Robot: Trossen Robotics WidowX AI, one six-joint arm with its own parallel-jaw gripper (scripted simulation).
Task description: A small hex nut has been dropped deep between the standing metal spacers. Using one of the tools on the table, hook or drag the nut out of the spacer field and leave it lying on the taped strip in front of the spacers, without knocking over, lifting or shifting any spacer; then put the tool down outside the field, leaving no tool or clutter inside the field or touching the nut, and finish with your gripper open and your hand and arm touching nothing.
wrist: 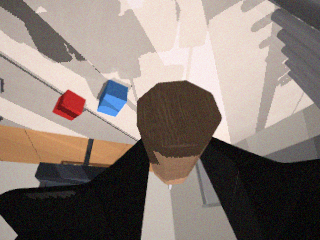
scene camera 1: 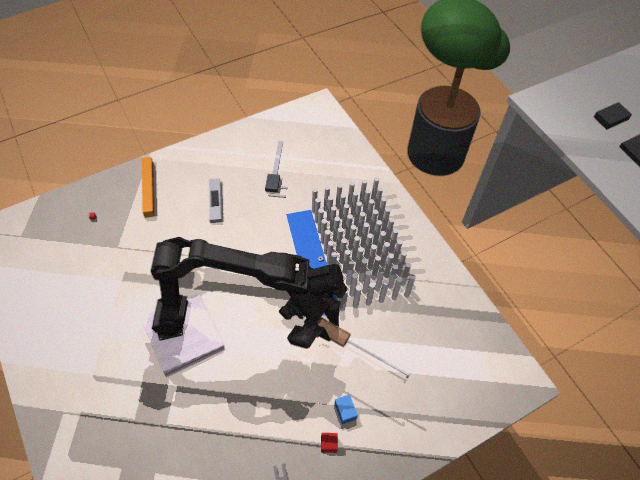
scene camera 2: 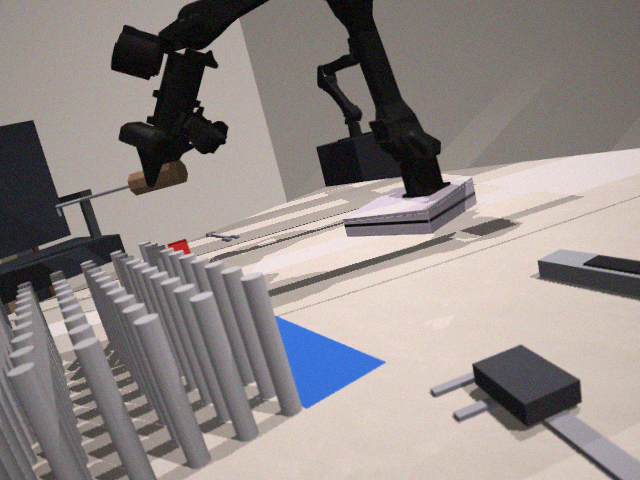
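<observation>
There's my gripper (scene camera 2: 156,184), and you get the gripper (wrist: 171,139) (scene camera 1: 332,334) in those views too. It's carrying a tool with wooden handle (scene camera 2: 172,173) (wrist: 176,120). I can see a blue cube (wrist: 114,96) as well, and there's a blue taped strip (scene camera 2: 320,366) (scene camera 1: 304,233).
</observation>
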